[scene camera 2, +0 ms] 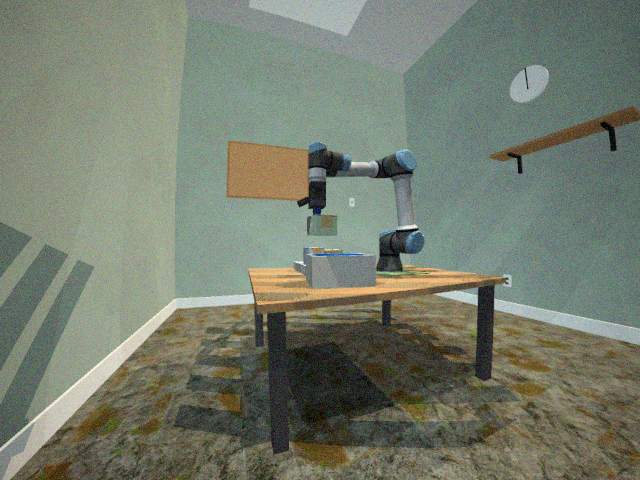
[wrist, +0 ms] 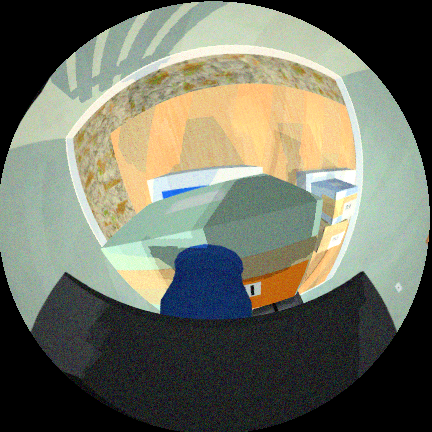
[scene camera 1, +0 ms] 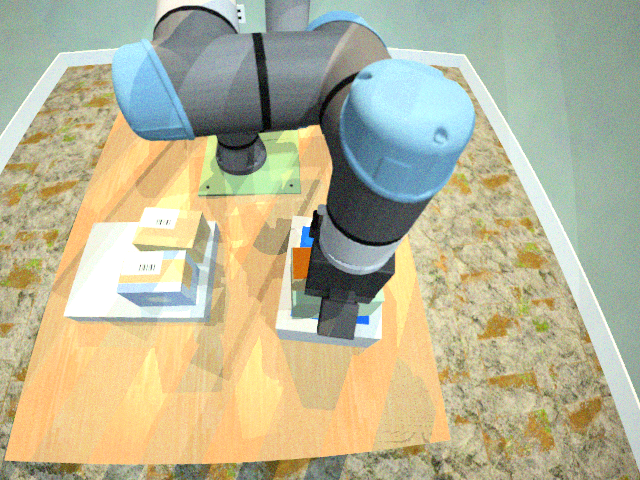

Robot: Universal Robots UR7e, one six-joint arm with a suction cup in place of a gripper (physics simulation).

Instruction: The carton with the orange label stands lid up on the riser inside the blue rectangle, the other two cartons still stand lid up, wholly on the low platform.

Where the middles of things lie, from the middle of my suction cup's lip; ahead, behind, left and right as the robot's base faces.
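Scene:
Carton with orange label (scene camera 1: pixel 304 306): my suction cup 20 mm past it, 50 mm above it. Riser with blue rectangle (scene camera 1: pixel 368 331): from my suction cup, 90 mm behind, 10 mm to the left, 230 mm below.

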